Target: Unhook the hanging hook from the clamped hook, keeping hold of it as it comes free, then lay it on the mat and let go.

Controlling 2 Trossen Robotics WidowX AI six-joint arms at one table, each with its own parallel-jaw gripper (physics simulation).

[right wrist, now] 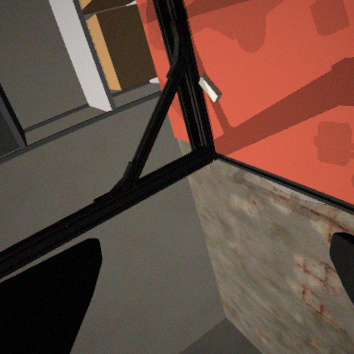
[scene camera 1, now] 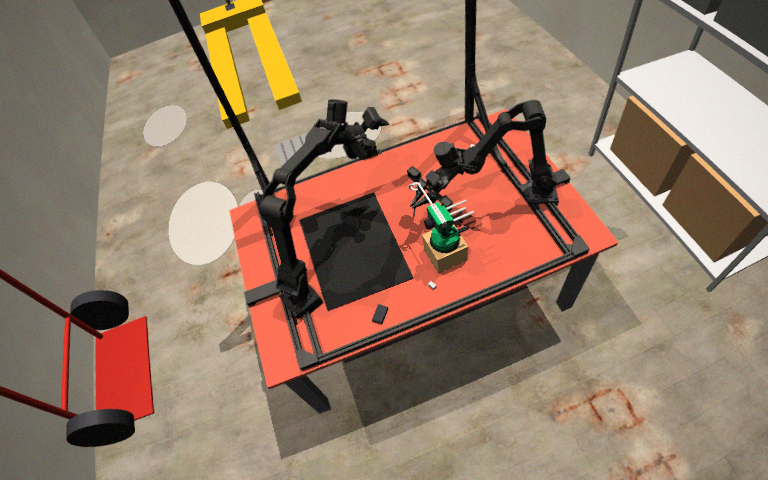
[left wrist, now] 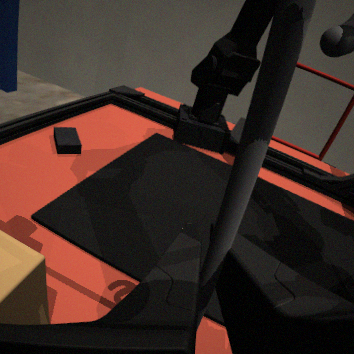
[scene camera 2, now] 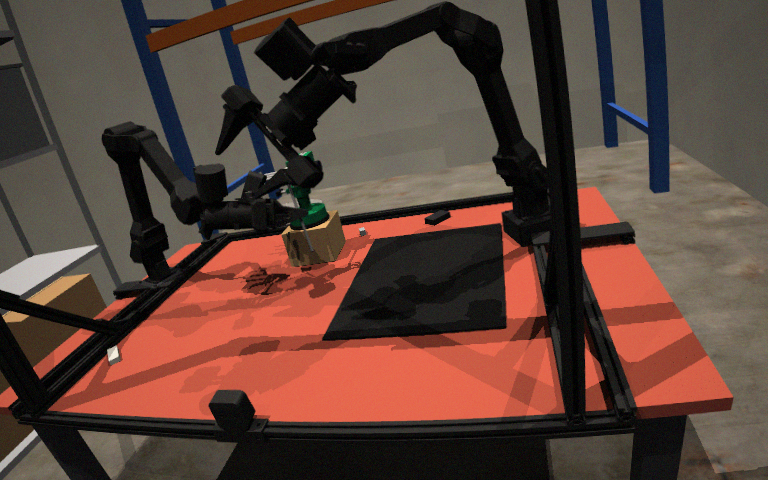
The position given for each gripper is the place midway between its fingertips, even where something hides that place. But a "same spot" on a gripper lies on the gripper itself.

Scene:
left gripper: scene camera 1 411,207; left wrist 202,233; scene camera 2 308,212; not seen in the right wrist view (out of frame)
right gripper: right wrist; scene camera 1 381,132; scene camera 2; not seen in the left wrist view (out of frame)
same spot on right gripper: (right wrist: pixel 51 297) = (scene camera 2: pixel 232 138)
same spot on black mat: (left wrist: pixel 126 213) = (scene camera 2: pixel 396 249)

